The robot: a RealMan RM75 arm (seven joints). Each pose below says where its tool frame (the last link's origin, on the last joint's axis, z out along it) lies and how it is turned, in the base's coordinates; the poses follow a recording.
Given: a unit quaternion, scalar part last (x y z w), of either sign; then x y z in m.
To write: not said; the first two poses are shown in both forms.
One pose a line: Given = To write
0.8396, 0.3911, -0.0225, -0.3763, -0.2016, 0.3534, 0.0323 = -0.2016, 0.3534, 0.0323, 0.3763, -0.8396, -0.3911, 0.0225
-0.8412, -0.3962, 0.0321, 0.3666, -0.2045, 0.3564, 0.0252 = -0.2045, 0.3564, 0.0252, 0.3666, -0.8412, -0.3962, 0.0321
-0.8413, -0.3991, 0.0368, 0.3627, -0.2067, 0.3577, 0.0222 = -0.2067, 0.3577, 0.0222, 0.3627, -0.8413, -0.3991, 0.0368
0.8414, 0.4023, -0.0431, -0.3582, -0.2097, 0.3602, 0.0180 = -0.2097, 0.3602, 0.0180, 0.3582, -0.8414, -0.4023, 0.0431
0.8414, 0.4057, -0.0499, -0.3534, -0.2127, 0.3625, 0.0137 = -0.2127, 0.3625, 0.0137, 0.3534, -0.8414, -0.4057, 0.0499
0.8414, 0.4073, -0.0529, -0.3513, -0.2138, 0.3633, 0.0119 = -0.2138, 0.3633, 0.0119, 0.3513, -0.8414, -0.4073, 0.0529
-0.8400, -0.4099, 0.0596, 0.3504, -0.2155, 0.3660, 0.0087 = -0.2155, 0.3660, 0.0087, 0.3504, -0.8400, -0.4099, 0.0596
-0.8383, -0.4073, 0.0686, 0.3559, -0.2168, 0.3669, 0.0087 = -0.2168, 0.3669, 0.0087, 0.3559, -0.8383, -0.4073, 0.0686
